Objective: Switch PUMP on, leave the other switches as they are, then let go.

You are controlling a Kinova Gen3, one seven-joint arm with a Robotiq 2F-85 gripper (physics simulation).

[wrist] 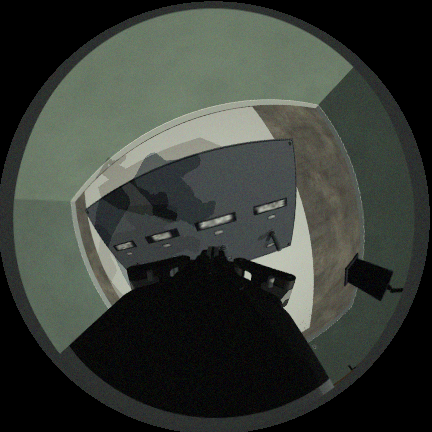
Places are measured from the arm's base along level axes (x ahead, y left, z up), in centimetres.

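Pixels of known places: gripper, between the fingertips: (212, 253).
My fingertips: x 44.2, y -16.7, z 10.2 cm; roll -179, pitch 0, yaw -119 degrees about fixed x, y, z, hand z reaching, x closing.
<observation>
Ahead of a thing's pixels: the offset from my fingertips to its top centre. "spot": to the spot under its first point. Level surfaces: height alone.
The dark switch panel (250, 170) lies tilted in the middle of the wrist view. It carries a row of labels, whose lettering is too blurred to read. PUMP's label appears to be the third from the left (216, 221), with a small mark @(spot: dx +0.7, dy -1.3, dz -9.9 cm) (218, 232) below it. My gripper (212, 253) is shut and empty, its fingertips just below that mark in the view. The fingers hide the switch there, so its position and any contact cannot be told. The rightmost switch lever @(spot: dx -7.1, dy -11.5, dz -9.8 cm) (274, 241) points down, under the VALVE label @(dx +0.6, dy -13.5, dz -8.2 cm) (270, 206). The two left switches are hidden.
The panel stands on a pale table @(dz -21.5 cm) (300, 295). Brown floor (330, 200) shows to the right and green walls (185, 55) rise behind. A dark box-like object (371, 278) is at the right. Shadows fall across the panel's left part.
</observation>
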